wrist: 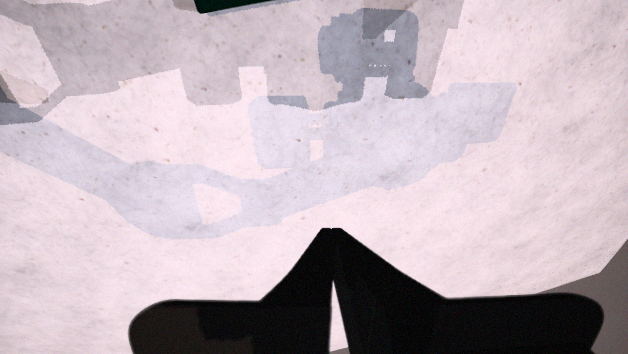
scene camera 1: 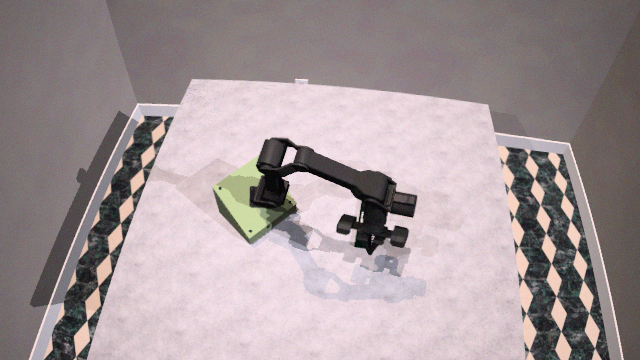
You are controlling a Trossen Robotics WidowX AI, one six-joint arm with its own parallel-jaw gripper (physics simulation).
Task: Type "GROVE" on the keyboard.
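Seen in the pictures: gripper, fingertip midpoint: (wrist: 330,237) (scene camera 1: 370,254); arm's base, link origin: (scene camera 1: 259,197).
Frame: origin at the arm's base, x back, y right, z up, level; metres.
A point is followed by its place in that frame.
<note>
The dark green keyboard (scene camera 1: 359,242) @(z -0.070, x -0.282, y 0.167 m) (wrist: 235,3) @(z -0.071, x -0.287, y 0.179 m) lies on the table, mostly hidden under my gripper and wrist in the scene view. In the wrist view a corner strip of it shows at the top edge, and its keys and letters do not show. My gripper (scene camera 1: 370,251) @(z 0.037, x -0.280, y 0.269 m) (wrist: 330,237) @(z 0.037, x -0.280, y 0.269 m) is shut and empty, with its fingertips together and pointing down. In the scene view the tips appear near the keyboard's front end; their height above it is hard to tell.
The pale stone table (scene camera 1: 210,310) @(z -0.081, x 0.192, y 0.326 m) (wrist: 75,270) @(z -0.082, x 0.011, y 0.284 m) bears a green wedge-shaped block (scene camera 1: 237,217) @(z -0.005, x 0.075, y 0.061 m), on which the arm's base (scene camera 1: 270,195) @(z 0.118, x -0.033, y 0.086 m) stands. Shadows of the arm fall across the table in front of the keyboard. Grey walls surround the patterned floor.
</note>
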